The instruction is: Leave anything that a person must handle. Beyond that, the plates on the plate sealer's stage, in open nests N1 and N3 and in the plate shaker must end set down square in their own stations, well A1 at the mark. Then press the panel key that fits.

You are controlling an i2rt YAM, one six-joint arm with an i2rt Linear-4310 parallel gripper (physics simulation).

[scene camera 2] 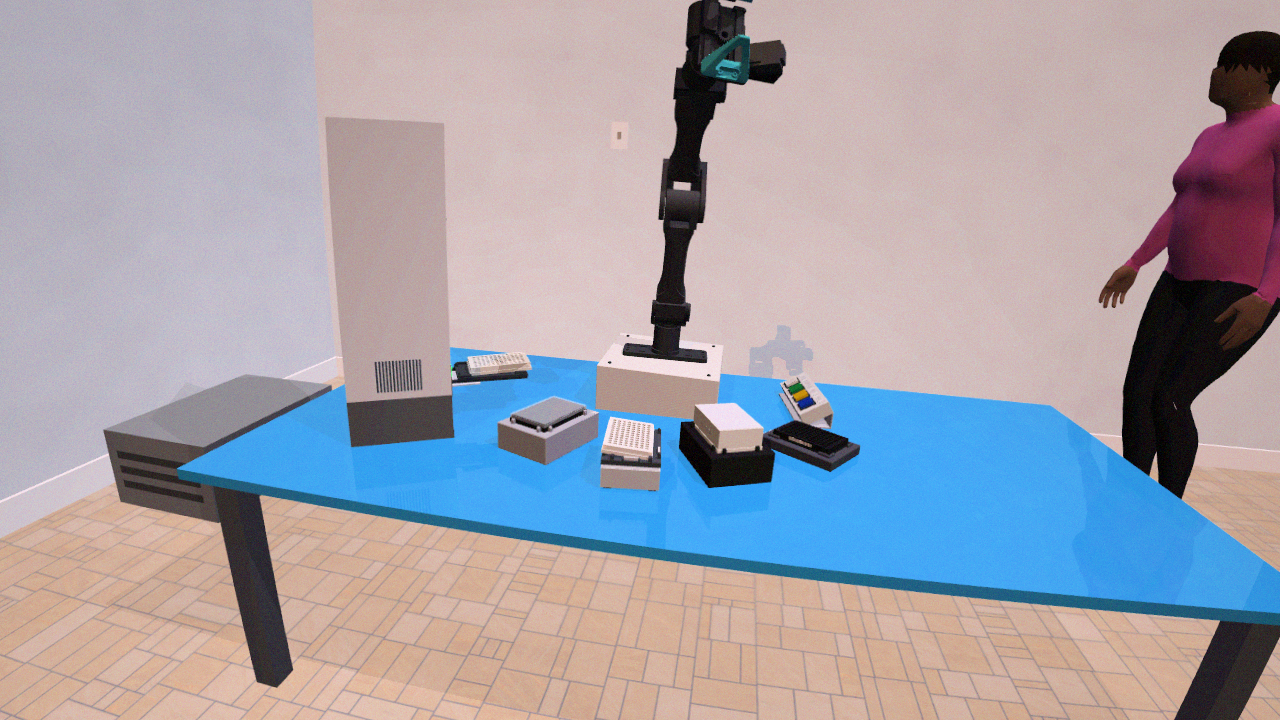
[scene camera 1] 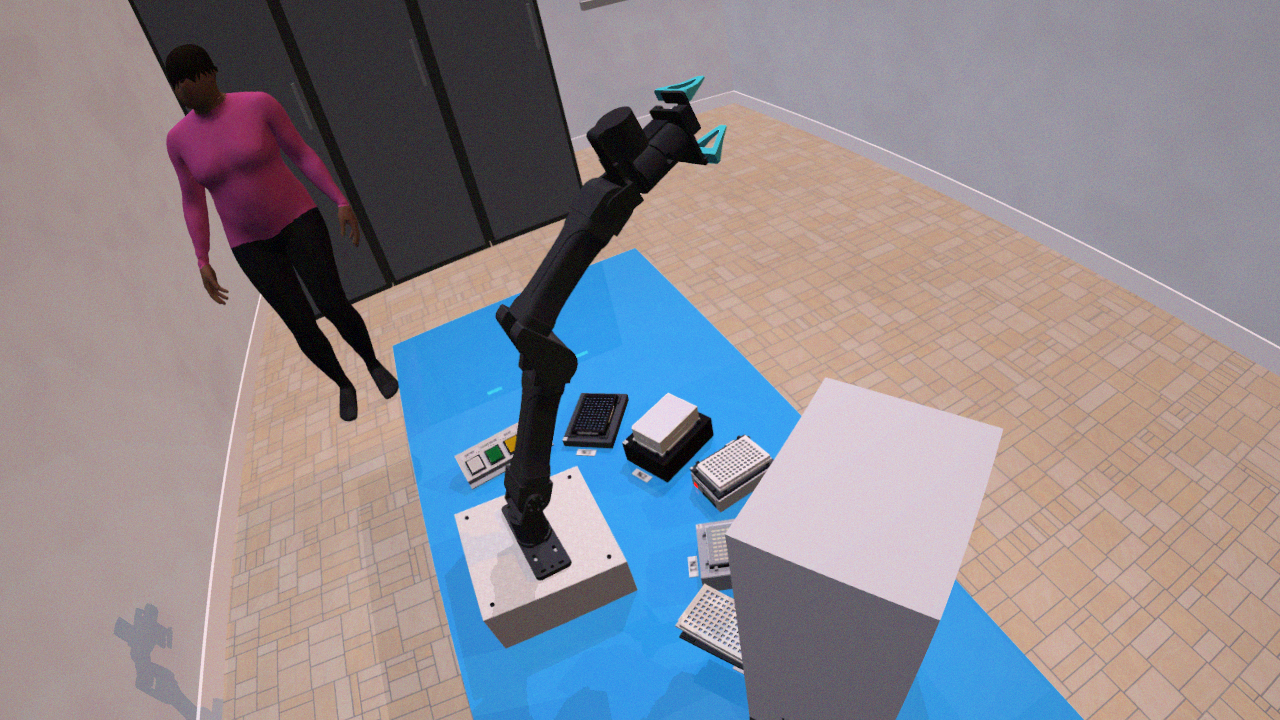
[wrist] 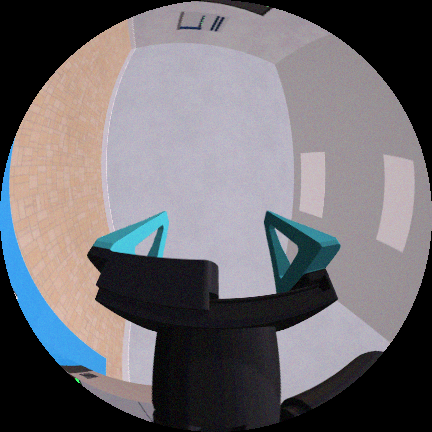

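Note:
My gripper (scene camera 1: 713,104) (wrist: 215,216) is open and empty, high above the table. A black plate (scene camera 1: 597,414) (scene camera 2: 810,437) lies in a low dark nest. A plain white plate or block (scene camera 1: 665,422) (scene camera 2: 728,426) sits on a tall black station (scene camera 2: 726,467). A white plate (scene camera 1: 733,460) (scene camera 2: 629,436) sits on a light station with a red light. A grey station (scene camera 2: 544,437) bears a grey-topped plate (scene camera 2: 548,412) (scene camera 1: 719,543). Another white plate (scene camera 1: 713,617) (scene camera 2: 499,361) sits looking askew on a dark nest. A key panel (scene camera 1: 475,464) (scene camera 2: 808,403) shows white, green, yellow and blue keys. Marks at A1 are too small to read.
A tall grey tower (scene camera 1: 863,501) (scene camera 2: 389,268) hides parts of two stations in scene camera 1. A person in pink (scene camera 1: 241,170) (scene camera 2: 1230,197) stands beyond one table end. The arm's white base (scene camera 1: 554,537) (scene camera 2: 657,385) stands behind the stations. A grey cabinet (scene camera 2: 214,416) stands beside the table.

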